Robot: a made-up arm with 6 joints.
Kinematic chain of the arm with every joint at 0, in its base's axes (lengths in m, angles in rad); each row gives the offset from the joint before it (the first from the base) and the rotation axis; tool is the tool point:
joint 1: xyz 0 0 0.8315 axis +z
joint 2: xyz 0.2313 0 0 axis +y
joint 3: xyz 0 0 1.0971 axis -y
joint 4: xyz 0 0 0.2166 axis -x
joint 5: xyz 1.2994 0 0 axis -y
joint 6: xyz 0.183 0 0 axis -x
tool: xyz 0 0 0
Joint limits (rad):
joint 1: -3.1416..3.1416
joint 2: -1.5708..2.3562
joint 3: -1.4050..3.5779
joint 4: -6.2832..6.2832
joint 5: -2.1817..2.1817
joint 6: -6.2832..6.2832
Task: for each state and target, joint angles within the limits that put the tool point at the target. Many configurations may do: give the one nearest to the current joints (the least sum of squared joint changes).
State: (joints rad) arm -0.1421 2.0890 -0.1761 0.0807 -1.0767 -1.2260
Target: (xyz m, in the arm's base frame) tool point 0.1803 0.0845 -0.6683
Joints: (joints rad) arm 0.2435 2.0876 -0.3250 -0.2341 -1.1380 -1.2260
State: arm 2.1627 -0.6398 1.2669 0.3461 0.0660 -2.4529
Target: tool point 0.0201 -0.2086 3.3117
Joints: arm 1.7290 -0.4638 0.9084 0.4121 0.1784 -2.4529
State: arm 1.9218 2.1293 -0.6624 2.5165 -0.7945 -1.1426
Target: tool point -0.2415 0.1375 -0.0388
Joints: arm 2.7567 1.4148 -1.1723 2.8463 -0.7621 -1.1426
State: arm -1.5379 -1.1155 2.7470 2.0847 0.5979 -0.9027
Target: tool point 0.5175 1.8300 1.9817
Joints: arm -1.8022 -0.6914 2.1259 2.1037 0.5618 -0.9027
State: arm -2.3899 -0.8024 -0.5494 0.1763 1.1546 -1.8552
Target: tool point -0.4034 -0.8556 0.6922
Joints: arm -2.0494 -0.0377 -1.3139 0.2395 0.9776 -1.8552
